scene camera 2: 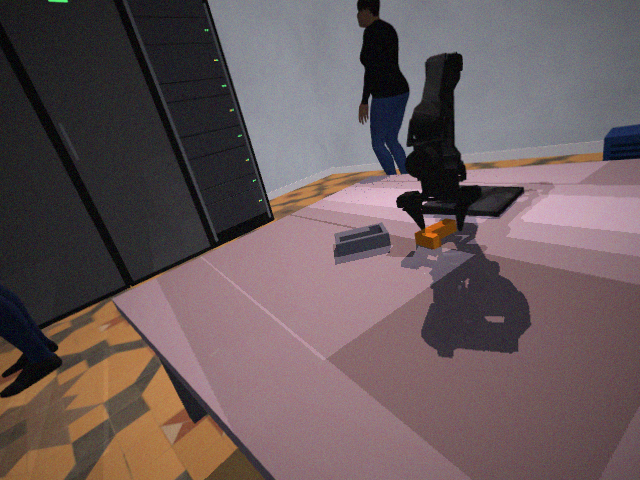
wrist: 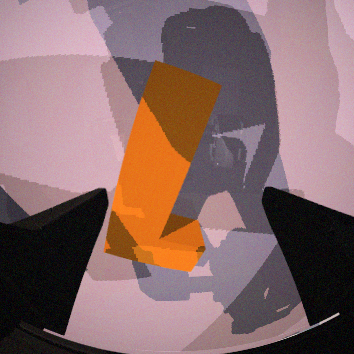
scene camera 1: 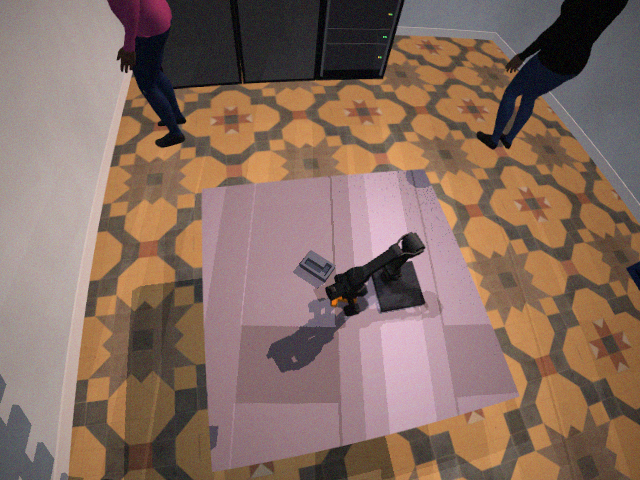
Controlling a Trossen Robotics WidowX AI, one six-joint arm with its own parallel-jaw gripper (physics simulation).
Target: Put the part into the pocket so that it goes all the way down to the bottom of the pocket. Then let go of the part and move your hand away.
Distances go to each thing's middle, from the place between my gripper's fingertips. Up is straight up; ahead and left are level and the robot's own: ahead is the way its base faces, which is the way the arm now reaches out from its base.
The orange L-shaped part [scene camera 2: 430, 237] lies 2 cm to the right of my hand, 1 cm below it and 1 cm behind it.
